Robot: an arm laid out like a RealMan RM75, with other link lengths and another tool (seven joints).
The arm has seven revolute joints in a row. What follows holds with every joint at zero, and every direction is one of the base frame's. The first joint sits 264.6 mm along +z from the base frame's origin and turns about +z. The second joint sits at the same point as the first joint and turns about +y. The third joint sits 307.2 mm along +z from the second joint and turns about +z. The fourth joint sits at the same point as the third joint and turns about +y. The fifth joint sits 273 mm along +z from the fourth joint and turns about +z. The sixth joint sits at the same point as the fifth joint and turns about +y. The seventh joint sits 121 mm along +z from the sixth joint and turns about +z. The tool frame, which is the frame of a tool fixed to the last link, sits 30 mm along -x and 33 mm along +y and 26 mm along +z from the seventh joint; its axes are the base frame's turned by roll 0, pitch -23.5 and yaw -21.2 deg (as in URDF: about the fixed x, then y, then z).
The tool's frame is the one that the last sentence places.
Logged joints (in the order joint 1, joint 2, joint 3, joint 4, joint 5, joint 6, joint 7), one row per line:
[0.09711 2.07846 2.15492 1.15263 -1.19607 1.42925 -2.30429]
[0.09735 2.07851 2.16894 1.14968 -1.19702 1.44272 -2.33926]
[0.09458 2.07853 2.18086 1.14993 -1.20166 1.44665 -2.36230]
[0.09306 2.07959 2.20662 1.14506 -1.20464 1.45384 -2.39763]
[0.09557 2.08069 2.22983 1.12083 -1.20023 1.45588 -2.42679]
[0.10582 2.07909 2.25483 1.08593 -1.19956 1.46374 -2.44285]
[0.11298 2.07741 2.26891 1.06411 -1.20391 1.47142 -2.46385]
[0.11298 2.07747 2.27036 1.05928 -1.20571 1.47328 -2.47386]
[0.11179 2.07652 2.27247 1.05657 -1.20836 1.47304 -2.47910]
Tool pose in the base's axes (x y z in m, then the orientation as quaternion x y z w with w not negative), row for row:
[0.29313 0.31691 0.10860 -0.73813 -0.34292 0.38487 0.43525]
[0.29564 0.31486 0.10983 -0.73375 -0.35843 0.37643 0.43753]
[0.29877 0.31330 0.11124 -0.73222 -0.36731 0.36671 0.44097]
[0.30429 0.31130 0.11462 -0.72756 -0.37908 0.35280 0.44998]
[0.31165 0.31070 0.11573 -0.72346 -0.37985 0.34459 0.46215]
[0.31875 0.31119 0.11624 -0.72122 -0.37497 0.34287 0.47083]
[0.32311 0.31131 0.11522 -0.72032 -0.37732 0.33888 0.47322]
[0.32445 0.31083 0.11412 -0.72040 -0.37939 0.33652 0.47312]
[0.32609 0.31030 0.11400 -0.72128 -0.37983 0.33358 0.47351]
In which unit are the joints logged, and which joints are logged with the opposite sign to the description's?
The joints are logged in radians. Opposite sign: none.
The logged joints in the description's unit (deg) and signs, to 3 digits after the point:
[5.564 119.087 123.468 66.041 -68.530 81.890 -132.026]
[5.578 119.090 124.271 65.872 -68.584 82.662 -134.030]
[5.419 119.091 124.954 65.886 -68.850 82.887 -135.350]
[5.332 119.152 126.430 65.607 -69.021 83.299 -137.374]
[5.476 119.215 127.760 64.219 -68.768 83.416 -139.045]
[6.063 119.123 129.192 62.219 -68.730 83.866 -139.965]
[6.473 119.027 129.999 60.969 -68.979 84.306 -141.168]
[6.473 119.030 130.082 60.692 -69.082 84.413 -141.742]
[6.405 118.976 130.203 60.537 -69.234 84.399 -142.042]

